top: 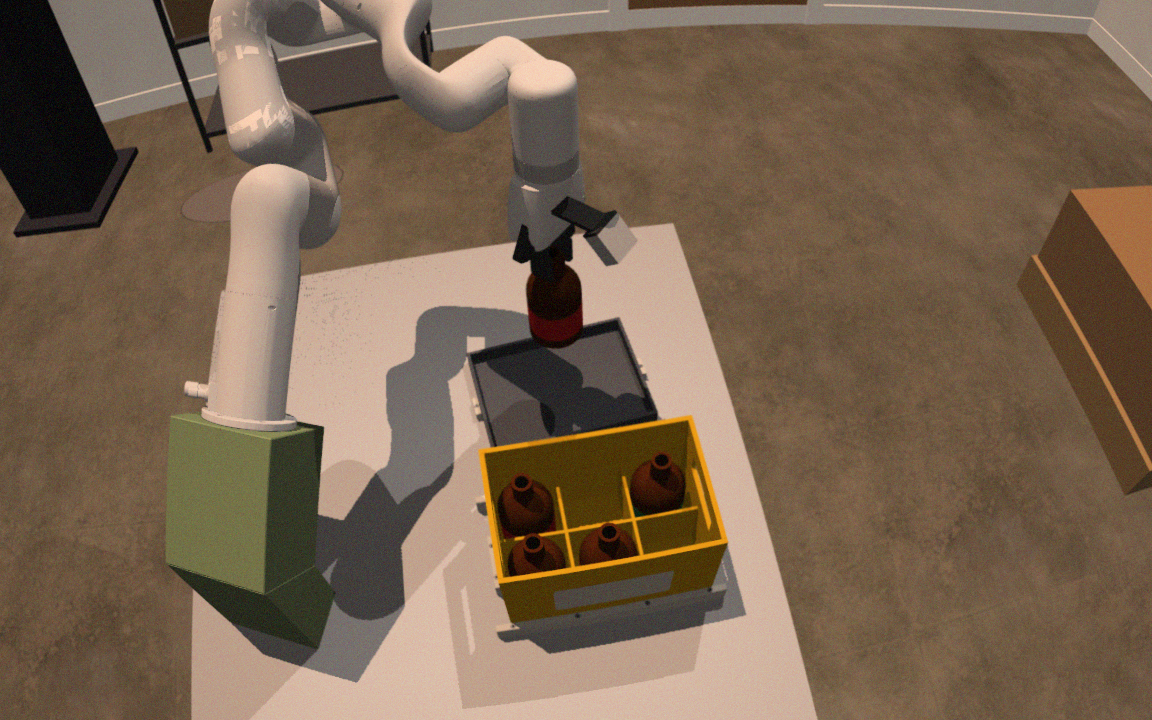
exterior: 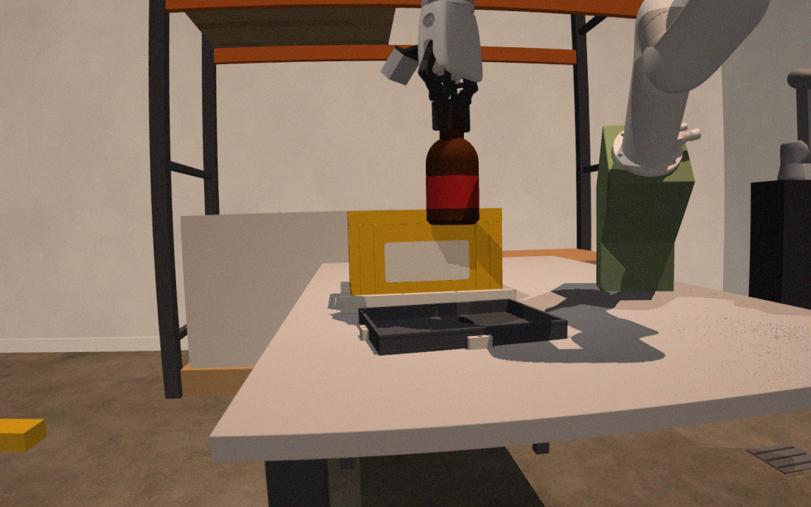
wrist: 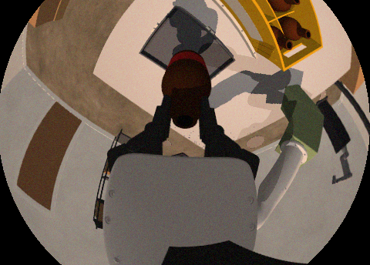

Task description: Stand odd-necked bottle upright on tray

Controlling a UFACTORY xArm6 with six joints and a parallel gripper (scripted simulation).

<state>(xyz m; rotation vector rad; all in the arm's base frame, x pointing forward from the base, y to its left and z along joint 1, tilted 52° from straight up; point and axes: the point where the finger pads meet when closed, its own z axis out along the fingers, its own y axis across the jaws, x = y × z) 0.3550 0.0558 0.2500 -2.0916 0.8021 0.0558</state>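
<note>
The glass bottle is 70 mm below my hand. Also, from my hand: yellow crate 270 mm to the right, 220 mm below, 50 mm ahead; dark tray 290 mm below.
</note>
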